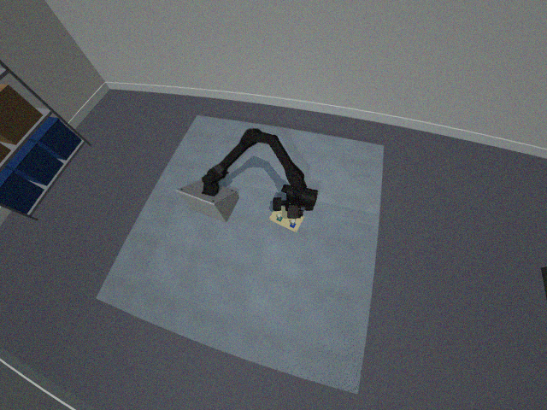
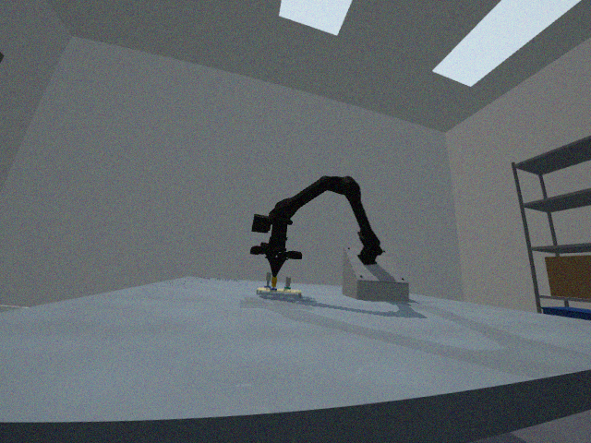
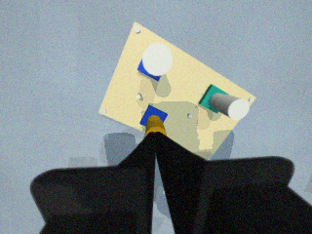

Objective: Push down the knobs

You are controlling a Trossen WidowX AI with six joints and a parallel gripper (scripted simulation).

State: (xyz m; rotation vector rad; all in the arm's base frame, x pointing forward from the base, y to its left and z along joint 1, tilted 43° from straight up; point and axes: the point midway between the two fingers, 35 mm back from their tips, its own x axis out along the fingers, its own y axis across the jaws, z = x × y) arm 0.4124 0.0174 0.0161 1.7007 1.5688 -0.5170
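Now: gripper tip 20 mm above the orange knob. The rest, counted from my gripper tip: grey knob (60 mm behind, 40 mm to the right, 20 mm below).
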